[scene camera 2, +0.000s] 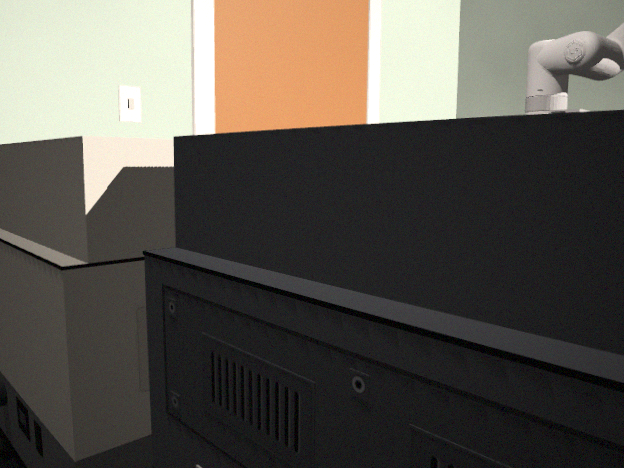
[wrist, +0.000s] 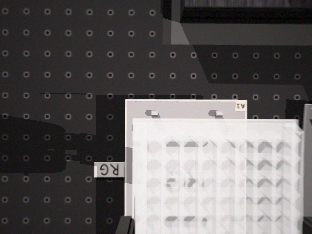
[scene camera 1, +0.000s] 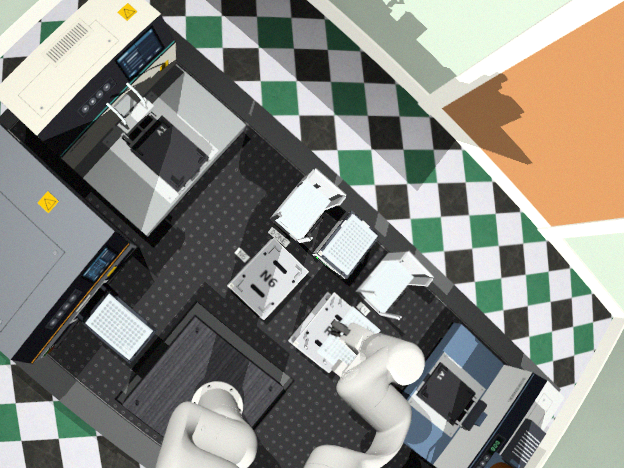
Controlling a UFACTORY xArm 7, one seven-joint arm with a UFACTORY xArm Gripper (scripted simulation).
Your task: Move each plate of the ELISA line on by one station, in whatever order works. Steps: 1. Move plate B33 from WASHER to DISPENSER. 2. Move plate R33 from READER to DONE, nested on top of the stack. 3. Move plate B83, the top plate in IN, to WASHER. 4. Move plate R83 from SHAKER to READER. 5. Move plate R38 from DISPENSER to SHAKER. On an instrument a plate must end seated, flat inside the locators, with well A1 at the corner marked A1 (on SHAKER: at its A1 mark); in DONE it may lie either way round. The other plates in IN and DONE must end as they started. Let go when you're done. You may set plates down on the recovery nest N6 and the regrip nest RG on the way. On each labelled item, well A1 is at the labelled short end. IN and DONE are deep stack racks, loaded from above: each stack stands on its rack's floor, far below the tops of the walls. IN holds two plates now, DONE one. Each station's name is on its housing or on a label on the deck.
same spot on regrip nest RG: [wrist: 135,109] = [scene camera 1: 328,367]
